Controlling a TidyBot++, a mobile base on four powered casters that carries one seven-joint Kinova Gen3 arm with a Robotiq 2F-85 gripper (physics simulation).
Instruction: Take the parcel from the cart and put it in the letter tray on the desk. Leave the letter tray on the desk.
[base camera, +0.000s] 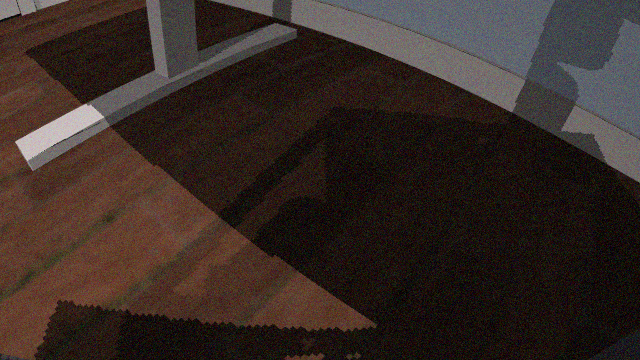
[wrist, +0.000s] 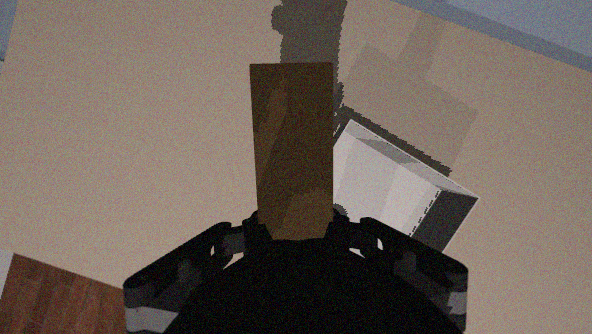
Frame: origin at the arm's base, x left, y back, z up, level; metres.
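Where they show: gripper, fingertip midpoint: (wrist: 295, 213).
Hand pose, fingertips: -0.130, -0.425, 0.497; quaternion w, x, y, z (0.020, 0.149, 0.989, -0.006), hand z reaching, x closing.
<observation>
Things, the pixels of their centre, and the offset from my fingertips, as dx, dy, dz. "pt": a spot on its surface instead. Level surfaces: height alone.
- brown parcel at the middle of its body: (wrist: 294, 163) -0.016, -0.050, +0.029
- beige desk top at its surface level: dz -0.176
- letter tray at the middle of its body: (wrist: 351, 237) -0.072, +0.126, -0.141
- desk leg at a spot on its surface: (base camera: 180, 40) pt +0.370, -0.323, -0.799
- wooden floor at its surface level: dz -0.896
My gripper (wrist: 295, 213) is shut on the brown parcel (wrist: 294, 145), a long box that sticks out ahead of the fingers in the wrist view. The parcel is held above the beige desk top (wrist: 125, 150). The letter tray (wrist: 375, 185), white inside with dark sides, stands on the desk just right of the parcel in the wrist view. The parcel and the right finger hide the tray's left part. The tray's inside shows light, with no object seen in its visible part. The cart does not show in either view.
In the base camera view a desk leg (base camera: 180, 40) stands on a long foot (base camera: 60, 131) at the upper left. A blue wall (base camera: 450, 30) with a pale skirting board (base camera: 400, 55) runs behind. The wooden floor (base camera: 150, 225) (wrist: 60, 295) lies partly in dark shadow.
</observation>
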